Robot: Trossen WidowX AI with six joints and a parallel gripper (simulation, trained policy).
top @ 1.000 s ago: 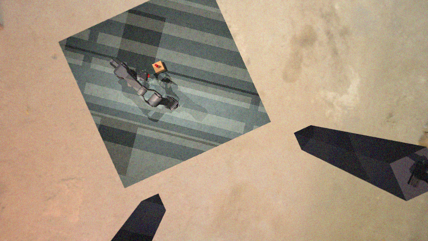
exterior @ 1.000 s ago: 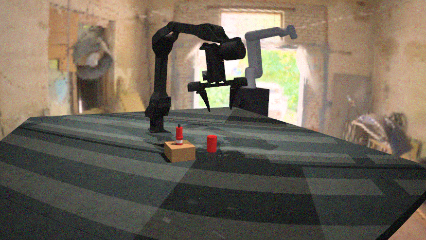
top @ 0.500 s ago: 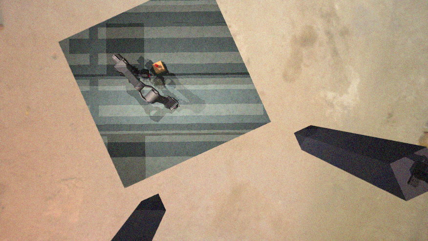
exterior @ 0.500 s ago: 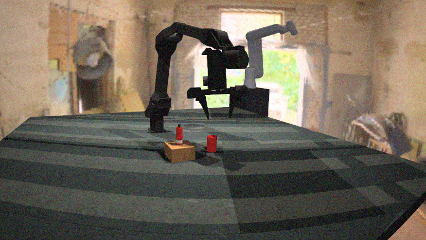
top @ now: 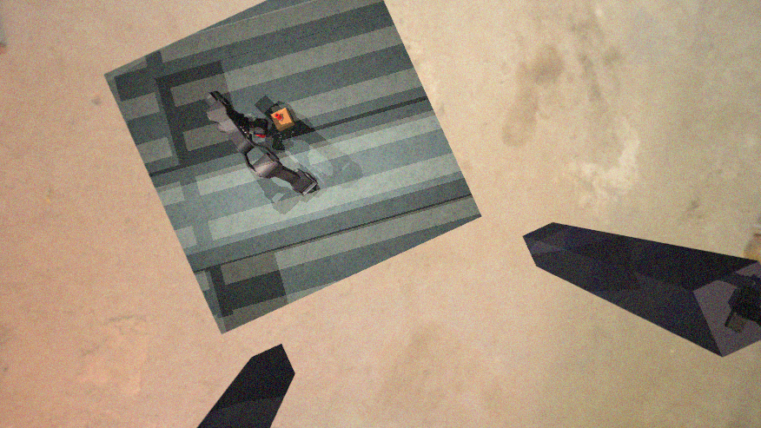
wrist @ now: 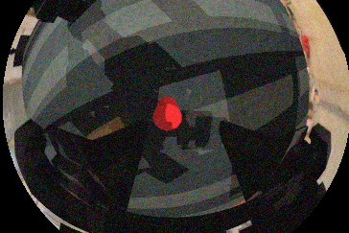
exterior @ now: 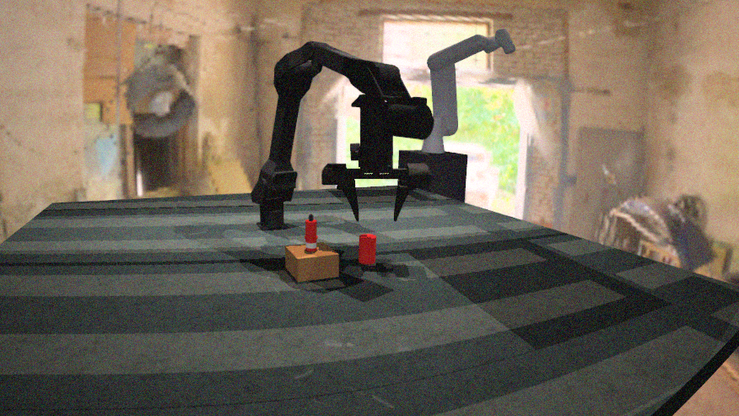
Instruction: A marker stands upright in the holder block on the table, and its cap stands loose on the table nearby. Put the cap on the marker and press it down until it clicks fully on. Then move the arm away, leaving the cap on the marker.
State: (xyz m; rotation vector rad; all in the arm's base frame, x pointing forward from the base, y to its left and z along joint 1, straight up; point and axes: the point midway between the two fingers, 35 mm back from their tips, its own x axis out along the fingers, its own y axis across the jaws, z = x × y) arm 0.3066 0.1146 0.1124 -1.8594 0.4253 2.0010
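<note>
The red cap lies 10 mm to the right of my gripper tip and 50 mm below it. Round my gripper tip: holder block: 10 mm ahead, 130 mm to the right, 60 mm below; red marker: 10 mm ahead, 130 mm to the right.
</note>
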